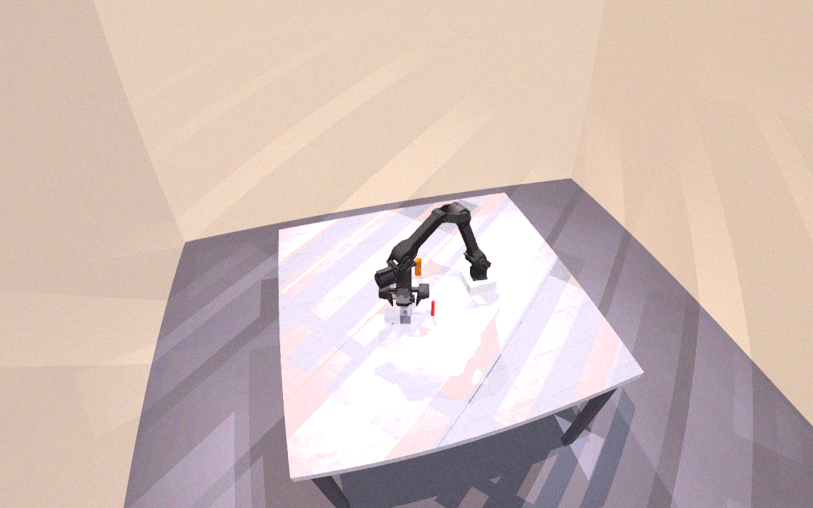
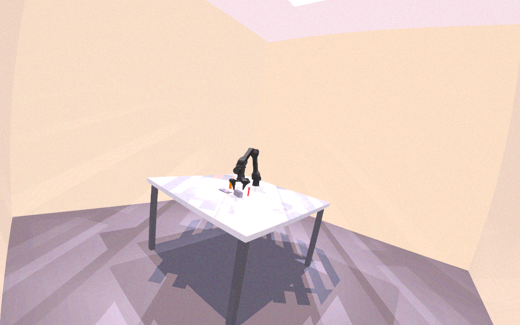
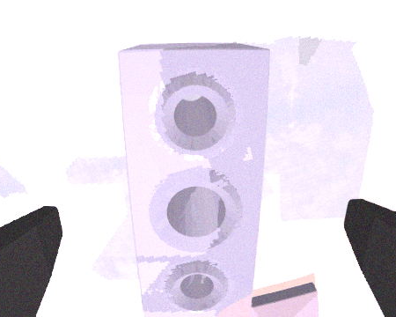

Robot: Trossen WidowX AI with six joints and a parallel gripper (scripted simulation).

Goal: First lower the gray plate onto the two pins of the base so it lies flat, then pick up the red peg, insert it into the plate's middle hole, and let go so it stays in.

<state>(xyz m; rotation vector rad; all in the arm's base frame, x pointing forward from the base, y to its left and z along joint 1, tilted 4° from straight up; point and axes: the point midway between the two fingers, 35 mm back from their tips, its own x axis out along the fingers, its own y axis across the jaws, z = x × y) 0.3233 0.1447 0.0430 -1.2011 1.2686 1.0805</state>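
The gray plate is 20 mm below my gripper tip. Also, from my gripper tip: red peg 110 mm behind, 10 mm to the left, 10 mm below; then orange cylinder 80 mm behind, 230 mm to the right, 10 mm below; then base 30 mm ahead, 150 mm to the right, 40 mm below.
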